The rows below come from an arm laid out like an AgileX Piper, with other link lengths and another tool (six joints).
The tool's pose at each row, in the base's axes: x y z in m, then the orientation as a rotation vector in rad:
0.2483, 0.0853, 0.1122, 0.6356, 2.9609, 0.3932
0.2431, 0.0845, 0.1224, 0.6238, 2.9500, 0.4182
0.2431, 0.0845, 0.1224, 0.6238, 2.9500, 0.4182
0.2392, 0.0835, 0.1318, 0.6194, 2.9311, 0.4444
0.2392, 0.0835, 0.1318, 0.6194, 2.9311, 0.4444
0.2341, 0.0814, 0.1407, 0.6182, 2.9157, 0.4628
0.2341, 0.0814, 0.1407, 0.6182, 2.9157, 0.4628
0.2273, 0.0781, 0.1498, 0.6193, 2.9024, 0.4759
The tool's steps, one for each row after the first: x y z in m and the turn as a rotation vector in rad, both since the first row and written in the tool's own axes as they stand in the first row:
0.0041, 0.0000, -0.0107, -0.0191, -0.0050, -0.0065
0.0041, 0.0000, -0.0107, -0.0191, -0.0050, -0.0065
0.0069, 0.0001, -0.0206, -0.0408, -0.0162, -0.0079
0.0069, 0.0001, -0.0206, -0.0408, -0.0162, -0.0079
0.0104, -0.0014, -0.0303, -0.0566, -0.0256, -0.0076
0.0104, -0.0014, -0.0303, -0.0566, -0.0256, -0.0076
0.0149, -0.0045, -0.0408, -0.0684, -0.0342, -0.0060

